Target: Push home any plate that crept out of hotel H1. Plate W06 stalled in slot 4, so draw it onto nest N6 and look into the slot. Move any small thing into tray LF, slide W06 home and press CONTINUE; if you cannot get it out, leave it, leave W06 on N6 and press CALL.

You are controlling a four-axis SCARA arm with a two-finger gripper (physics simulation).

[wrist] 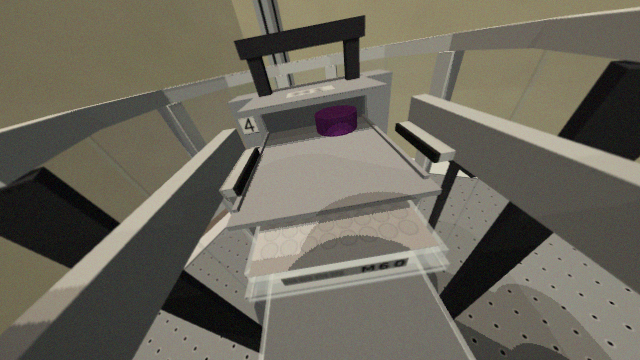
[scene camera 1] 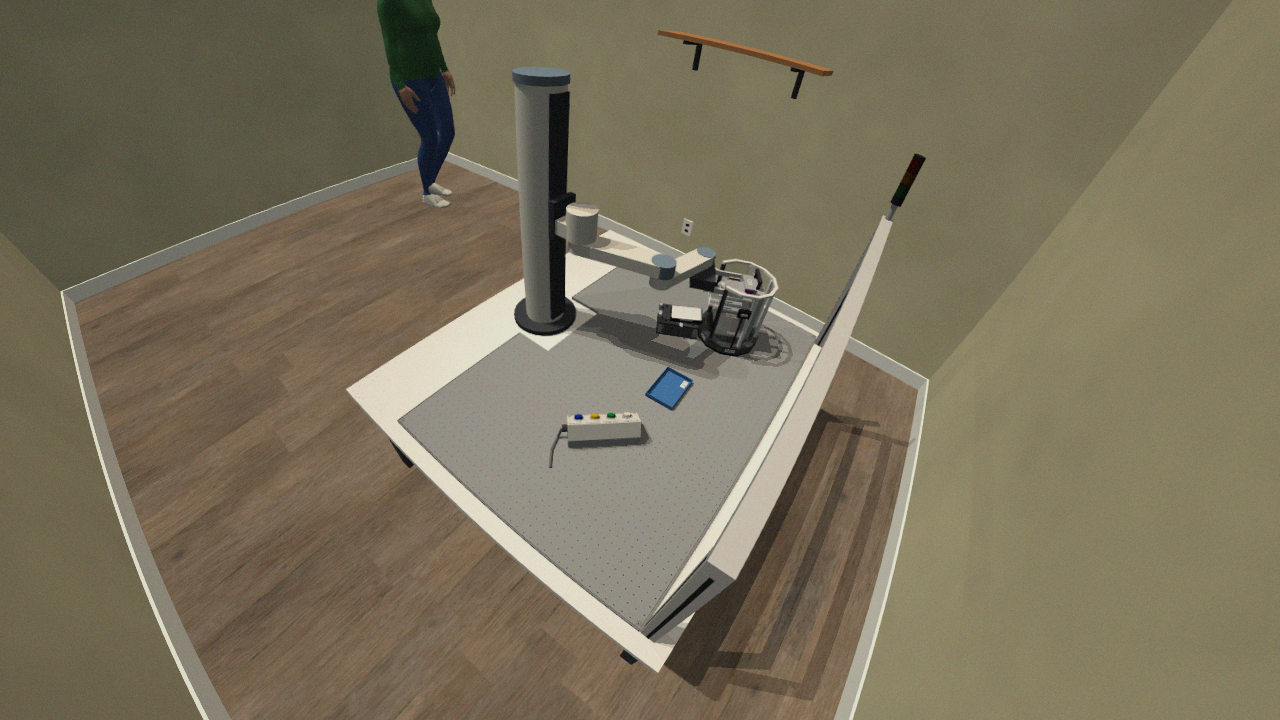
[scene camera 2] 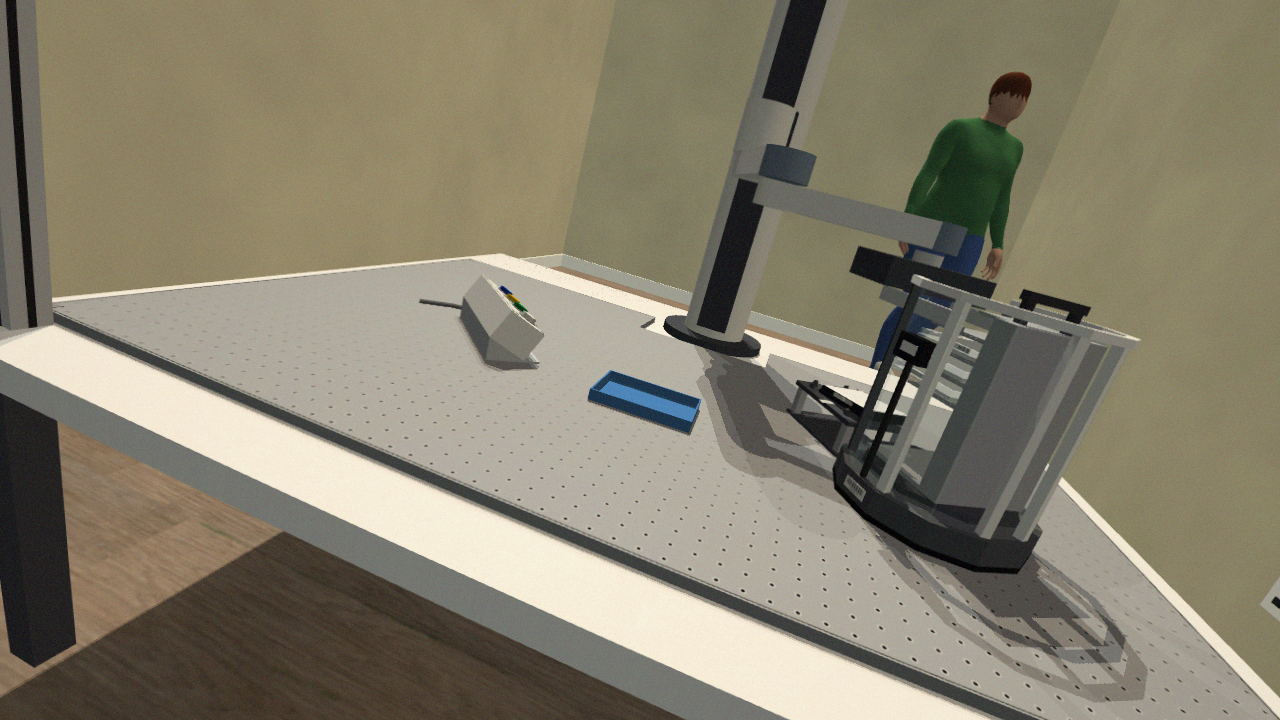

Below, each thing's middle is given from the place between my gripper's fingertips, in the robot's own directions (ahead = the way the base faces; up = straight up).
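From my hand, the purple object (wrist: 333,121) is 30 mm ahead and 10 mm below, and going by their middles it's the nearest to my hand of the things named here. There's a blue tray (scene camera 2: 650,401) too, and that's 20 mm behind my hand, 400 mm to the right of it and 240 mm below it. And the round slotted rack (scene camera 2: 978,407), it's 10 mm to the left of my hand and 100 mm below it.
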